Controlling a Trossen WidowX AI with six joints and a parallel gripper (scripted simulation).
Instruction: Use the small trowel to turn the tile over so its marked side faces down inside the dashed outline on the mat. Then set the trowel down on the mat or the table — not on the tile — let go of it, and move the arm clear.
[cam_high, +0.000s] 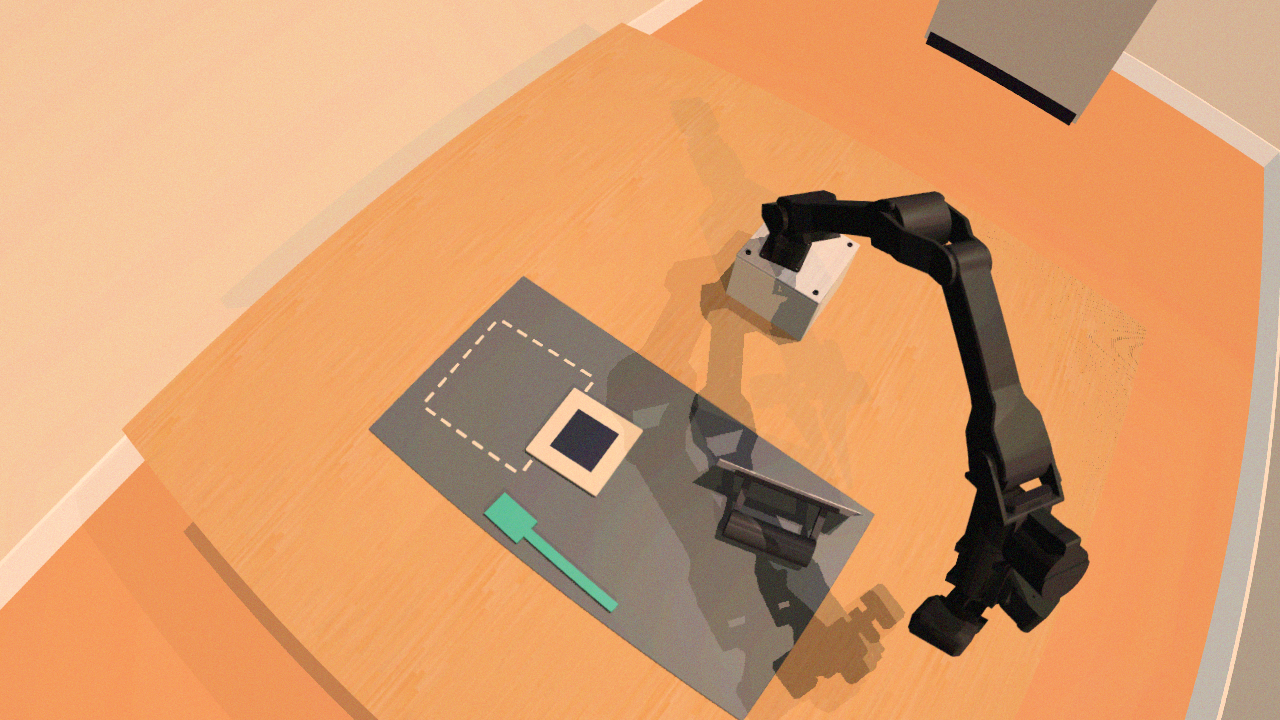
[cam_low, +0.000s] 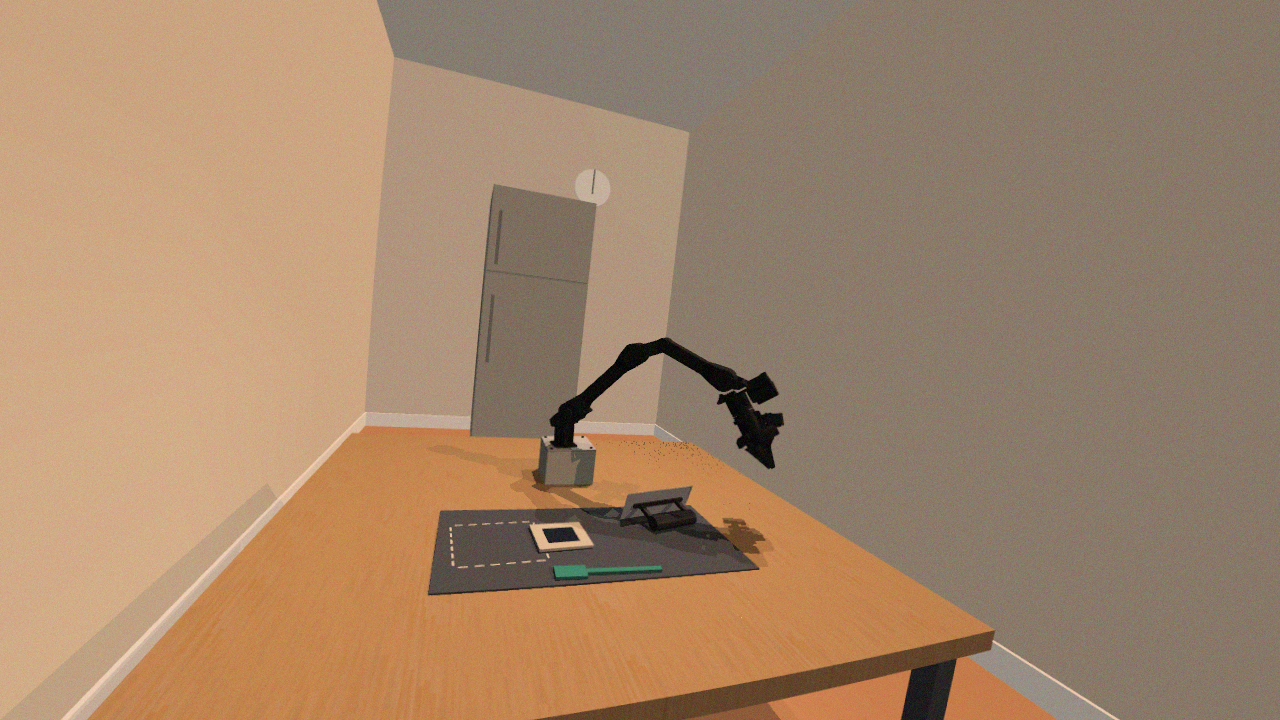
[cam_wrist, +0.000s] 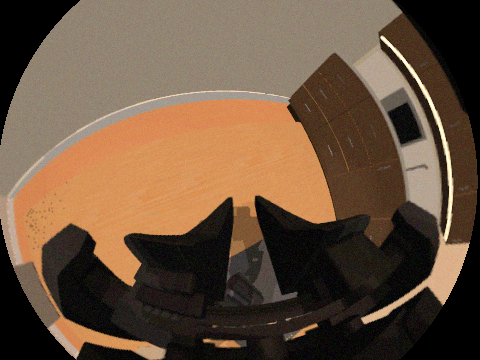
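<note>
My gripper tip is 220 mm to the left of the trowel, 130 mm above it and 100 mm past it. Also, from my gripper tip: green flat tool (500 mm to the right, 150 mm below, 70 mm ahead); then square tile (520 mm to the right, 150 mm below, 80 mm behind); then grey mat (450 mm to the right, 180 mm below, 60 mm behind).
</note>
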